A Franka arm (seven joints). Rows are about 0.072 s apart.
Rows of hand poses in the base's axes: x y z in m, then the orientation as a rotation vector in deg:
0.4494, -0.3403, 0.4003, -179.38, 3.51, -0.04
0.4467, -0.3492, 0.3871, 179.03, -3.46, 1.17
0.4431, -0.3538, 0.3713, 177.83, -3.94, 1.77
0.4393, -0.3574, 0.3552, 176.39, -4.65, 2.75
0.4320, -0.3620, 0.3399, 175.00, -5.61, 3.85
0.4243, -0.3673, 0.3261, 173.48, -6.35, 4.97
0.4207, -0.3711, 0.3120, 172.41, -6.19, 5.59
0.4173, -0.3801, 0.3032, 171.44, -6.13, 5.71
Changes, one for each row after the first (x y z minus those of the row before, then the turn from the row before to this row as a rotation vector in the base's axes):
-0.0027, -0.0089, -0.0132, -1.53, -0.69, 0.02
-0.0036, -0.0046, -0.0158, -1.19, -0.37, -0.33
-0.0038, -0.0036, -0.0161, -1.42, -0.62, -0.48
-0.0073, -0.0046, -0.0153, -1.35, -0.72, -0.65
-0.0077, -0.0053, -0.0138, -1.48, -0.73, -0.52
-0.0036, -0.0038, -0.0141, -1.07, -0.39, 0.07
-0.0034, -0.0090, -0.0088, -0.97, -0.06, -0.01

